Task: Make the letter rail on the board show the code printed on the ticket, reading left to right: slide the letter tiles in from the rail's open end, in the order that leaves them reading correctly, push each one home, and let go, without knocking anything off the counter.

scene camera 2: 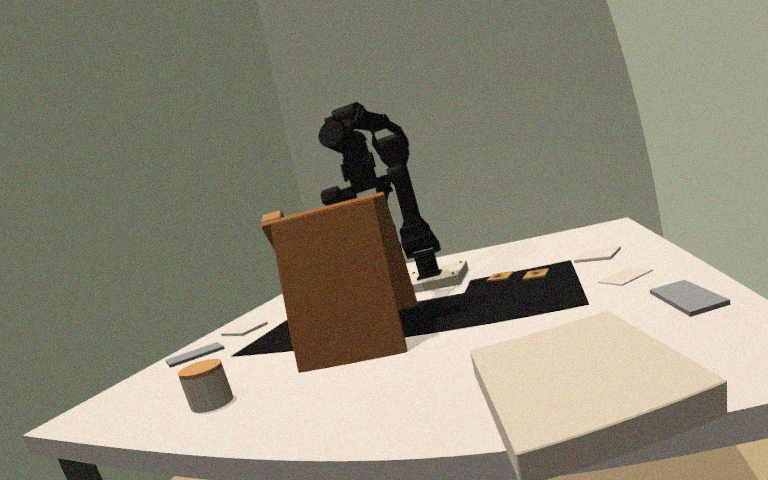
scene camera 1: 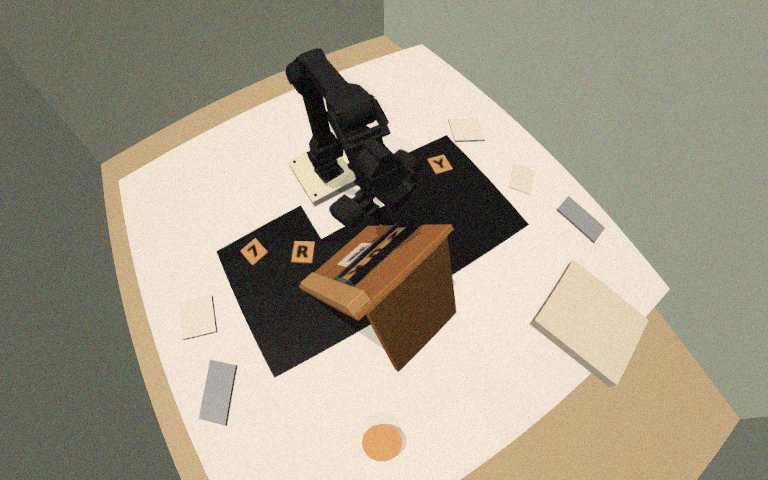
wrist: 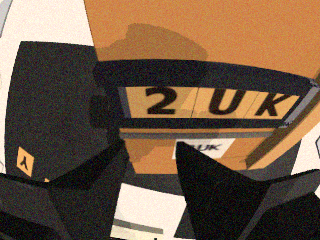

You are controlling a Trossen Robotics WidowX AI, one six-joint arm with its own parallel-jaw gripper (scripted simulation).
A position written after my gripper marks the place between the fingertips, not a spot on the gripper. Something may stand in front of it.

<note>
I see my gripper (scene camera 1: 387, 215), a letter tile (wrist: 145, 102) and a brown wooden board (wrist: 266, 53).
My gripper shows as well in the wrist view (wrist: 150, 147).
</note>
